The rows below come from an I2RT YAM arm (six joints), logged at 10 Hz.
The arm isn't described. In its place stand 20 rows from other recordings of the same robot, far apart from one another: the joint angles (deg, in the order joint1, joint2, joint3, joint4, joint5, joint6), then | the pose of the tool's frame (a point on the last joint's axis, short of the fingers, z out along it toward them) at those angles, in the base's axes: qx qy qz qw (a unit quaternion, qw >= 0); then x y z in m.
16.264, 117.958, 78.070, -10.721, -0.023, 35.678 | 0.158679 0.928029 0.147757 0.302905 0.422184 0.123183 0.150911
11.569, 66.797, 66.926, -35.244, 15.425, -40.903 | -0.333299 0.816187 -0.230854 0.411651 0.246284 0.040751 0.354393
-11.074, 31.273, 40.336, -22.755, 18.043, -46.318 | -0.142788 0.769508 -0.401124 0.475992 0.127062 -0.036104 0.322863
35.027, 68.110, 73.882, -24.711, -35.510, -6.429 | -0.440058 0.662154 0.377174 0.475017 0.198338 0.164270 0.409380
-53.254, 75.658, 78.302, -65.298, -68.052, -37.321 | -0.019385 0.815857 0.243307 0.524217 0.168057 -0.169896 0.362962
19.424, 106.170, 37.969, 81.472, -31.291, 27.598 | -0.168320 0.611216 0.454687 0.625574 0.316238 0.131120 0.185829
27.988, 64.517, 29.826, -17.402, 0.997, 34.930 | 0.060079 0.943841 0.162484 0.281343 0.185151 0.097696 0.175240
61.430, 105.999, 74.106, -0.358, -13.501, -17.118 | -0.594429 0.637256 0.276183 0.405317 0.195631 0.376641 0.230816
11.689, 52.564, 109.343, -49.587, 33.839, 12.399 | 0.222206 0.631372 -0.038503 0.741964 0.049364 -0.010031 0.573921
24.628, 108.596, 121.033, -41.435, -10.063, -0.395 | -0.229395 0.828274 0.180009 0.478473 0.384561 0.183137 0.422208
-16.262, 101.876, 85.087, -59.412, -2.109, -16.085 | -0.000678 0.992592 -0.015909 0.120443 0.338623 -0.097412 0.252112
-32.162, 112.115, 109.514, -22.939, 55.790, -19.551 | 0.330117 0.715697 -0.561708 0.251564 0.366700 -0.265361 0.366365
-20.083, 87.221, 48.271, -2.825, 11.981, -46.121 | -0.162955 0.894032 -0.301689 0.288333 0.294822 -0.115659 0.197336
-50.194, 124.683, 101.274, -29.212, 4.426, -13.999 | 0.305797 0.895892 -0.201125 0.251823 0.308618 -0.374627 0.201309
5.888, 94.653, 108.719, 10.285, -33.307, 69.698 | 0.070030 0.568153 0.616126 0.541006 0.355108 0.056275 0.537156
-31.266, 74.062, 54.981, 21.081, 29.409, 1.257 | 0.363436 0.593896 -0.350450 0.626407 0.250440 -0.172517 0.347630
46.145, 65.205, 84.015, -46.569, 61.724, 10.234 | 0.025669 0.780807 -0.177480 0.598484 0.162741 0.124128 0.446635
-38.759, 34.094, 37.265, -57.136, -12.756, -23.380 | 0.092404 0.941175 -0.068154 0.317813 0.088077 -0.060632 0.247030
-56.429, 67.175, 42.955, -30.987, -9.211, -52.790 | 0.006206 0.951460 -0.198575 0.235059 0.130778 -0.186748 0.221410
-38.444, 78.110, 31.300, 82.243, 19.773, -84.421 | -0.035888 0.475319 -0.806593 0.349560 0.199771 -0.173963 0.296599
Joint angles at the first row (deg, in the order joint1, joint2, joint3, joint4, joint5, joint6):
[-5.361 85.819 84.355 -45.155 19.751 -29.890]
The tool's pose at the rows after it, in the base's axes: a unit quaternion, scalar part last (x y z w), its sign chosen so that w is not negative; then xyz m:
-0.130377 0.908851 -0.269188 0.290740 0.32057 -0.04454 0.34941
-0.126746 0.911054 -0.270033 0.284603 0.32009 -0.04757 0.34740
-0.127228 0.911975 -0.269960 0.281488 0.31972 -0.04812 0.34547
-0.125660 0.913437 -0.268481 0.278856 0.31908 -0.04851 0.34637
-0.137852 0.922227 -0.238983 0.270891 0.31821 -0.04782 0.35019
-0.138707 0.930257 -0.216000 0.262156 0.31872 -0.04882 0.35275
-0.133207 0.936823 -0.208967 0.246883 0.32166 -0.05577 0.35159
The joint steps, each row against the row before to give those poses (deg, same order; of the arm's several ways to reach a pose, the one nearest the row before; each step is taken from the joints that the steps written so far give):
[-0.330 0.573 -0.037 0.095 0.864 -0.295]
[-0.532 0.116 -0.186 -0.298 0.104 0.039]
[-0.102 -0.025 -0.373 0.011 0.018 -0.083]
[-0.086 0.055 0.377 -0.721 -0.044 0.233]
[-0.246 0.738 2.343 -3.868 -3.350 0.108]
[-0.411 1.028 2.220 -3.253 -2.317 0.775]
[-1.221 1.548 1.771 -2.134 -0.688 0.056]

